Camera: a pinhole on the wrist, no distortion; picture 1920 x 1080 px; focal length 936.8 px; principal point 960.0 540.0 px. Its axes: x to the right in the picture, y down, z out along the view. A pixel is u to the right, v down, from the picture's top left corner.
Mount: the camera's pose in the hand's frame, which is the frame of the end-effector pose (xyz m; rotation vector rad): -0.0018 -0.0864 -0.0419 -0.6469 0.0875 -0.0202
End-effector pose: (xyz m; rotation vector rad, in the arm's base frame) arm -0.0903 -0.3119 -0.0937 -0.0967 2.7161 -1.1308
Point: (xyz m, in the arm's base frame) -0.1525 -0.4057 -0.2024
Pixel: 1310.2 418.8
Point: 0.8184 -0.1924 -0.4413
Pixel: outside the picture
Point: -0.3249 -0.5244 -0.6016
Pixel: 1412.8 437.4
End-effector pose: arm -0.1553 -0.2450 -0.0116 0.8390 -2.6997 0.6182
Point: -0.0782 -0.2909 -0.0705
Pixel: 293.7 116.7
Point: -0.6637 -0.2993 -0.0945
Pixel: 1810.0 936.8
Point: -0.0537 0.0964 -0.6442
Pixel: 138.6 748.9
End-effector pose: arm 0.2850 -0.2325 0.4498 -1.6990 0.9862 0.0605
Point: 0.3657 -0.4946 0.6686
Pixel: behind the camera
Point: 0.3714 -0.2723 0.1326
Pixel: 1578.8 889.3
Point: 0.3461 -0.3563 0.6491
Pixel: behind the camera
